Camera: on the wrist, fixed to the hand. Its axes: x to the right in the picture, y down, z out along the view.
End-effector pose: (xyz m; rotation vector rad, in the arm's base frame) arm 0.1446 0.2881 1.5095 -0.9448 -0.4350 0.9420
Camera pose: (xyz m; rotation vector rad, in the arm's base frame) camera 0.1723 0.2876 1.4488 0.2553 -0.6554 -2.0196
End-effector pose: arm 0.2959 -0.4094 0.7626 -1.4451 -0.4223 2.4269
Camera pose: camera 0.3298 -0.4308 0.7092 -0.0776 -0.9608 -0.4770
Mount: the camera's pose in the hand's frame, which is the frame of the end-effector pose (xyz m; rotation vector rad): 0.0190 0.0372 -0.0521 0.0210 0.6387 -3.0419
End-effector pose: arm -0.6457 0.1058 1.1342 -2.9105 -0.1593 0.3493
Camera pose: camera -0.6115 0.0622 1.1715 0.0370 -2.7345 -0.8714
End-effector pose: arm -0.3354 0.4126 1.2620 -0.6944 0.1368 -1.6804
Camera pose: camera -0.3315 0.3712 1.2097 -0.2012 0.3828 1.4931
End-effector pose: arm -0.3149 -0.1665 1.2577 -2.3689 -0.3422 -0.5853
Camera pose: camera -0.3007 -0.2270 1.2822 -0.4558 2.3239 1.4529
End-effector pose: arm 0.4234 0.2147 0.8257 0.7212 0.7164 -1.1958
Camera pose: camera 0.4580 0.2540 0.7843 0.4547 -1.0850 1.4863
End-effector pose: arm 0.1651 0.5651 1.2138 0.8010 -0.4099 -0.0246
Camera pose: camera 0.1968 0.6239 1.2141 0.6392 1.7156 -2.4502
